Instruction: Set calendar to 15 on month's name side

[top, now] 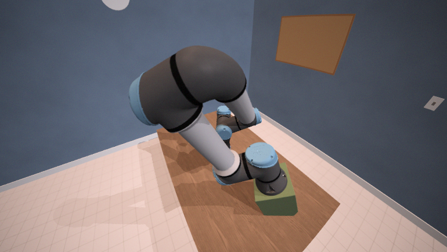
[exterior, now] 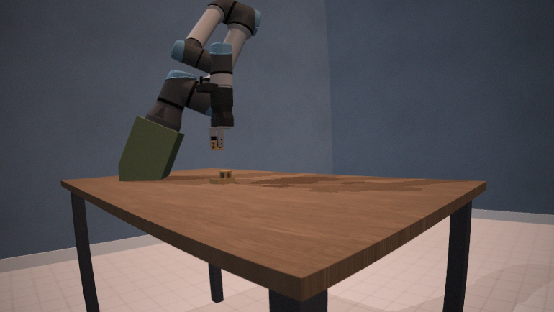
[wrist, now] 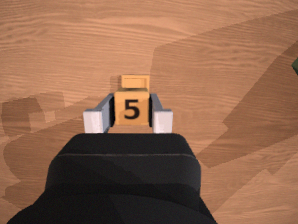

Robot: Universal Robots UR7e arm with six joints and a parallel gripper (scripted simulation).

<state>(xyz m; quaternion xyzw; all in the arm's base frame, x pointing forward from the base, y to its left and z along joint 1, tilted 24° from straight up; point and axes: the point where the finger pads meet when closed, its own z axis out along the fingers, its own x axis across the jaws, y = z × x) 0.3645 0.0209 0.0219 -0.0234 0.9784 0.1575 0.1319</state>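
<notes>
Now: the wooden tray 2 cm to the left of my hand and 13 cm below it. The rest, counted from my hand: wooden cube 1 cm below.
</notes>
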